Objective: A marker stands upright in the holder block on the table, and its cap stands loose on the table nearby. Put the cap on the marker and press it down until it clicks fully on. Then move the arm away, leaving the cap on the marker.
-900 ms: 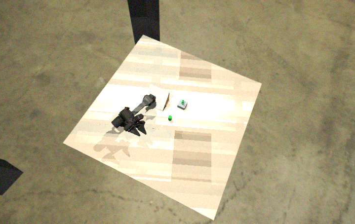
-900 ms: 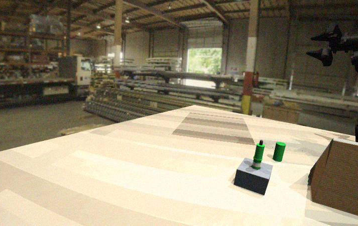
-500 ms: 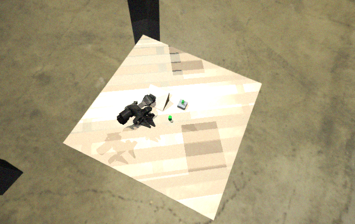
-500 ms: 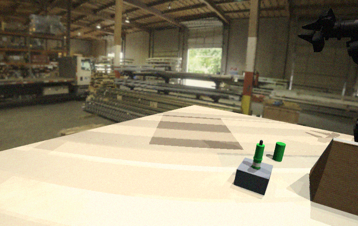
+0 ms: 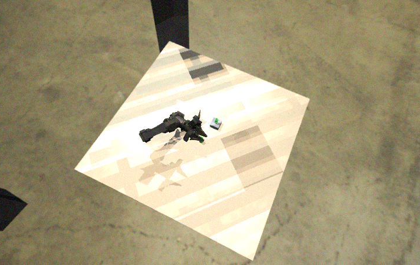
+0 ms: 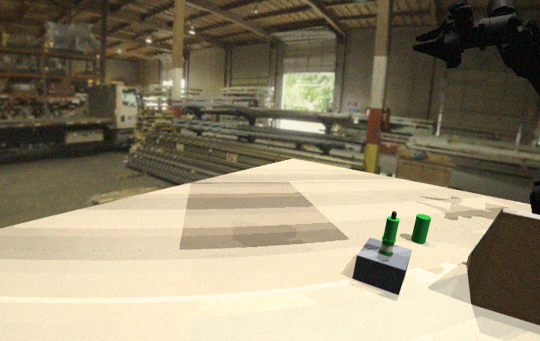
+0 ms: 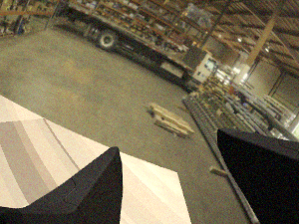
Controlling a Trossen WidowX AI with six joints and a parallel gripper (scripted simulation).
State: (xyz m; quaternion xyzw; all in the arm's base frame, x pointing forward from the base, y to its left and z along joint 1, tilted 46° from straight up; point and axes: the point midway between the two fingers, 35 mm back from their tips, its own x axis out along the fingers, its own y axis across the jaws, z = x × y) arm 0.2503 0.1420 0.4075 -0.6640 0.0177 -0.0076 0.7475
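Now: the green cap 39 cm below my gripper tip, 13 cm to the left of it and 9 cm behind it. Also, from my gripper tip: grey holder block (40 cm below, 30 cm to the left, 7 cm behind).
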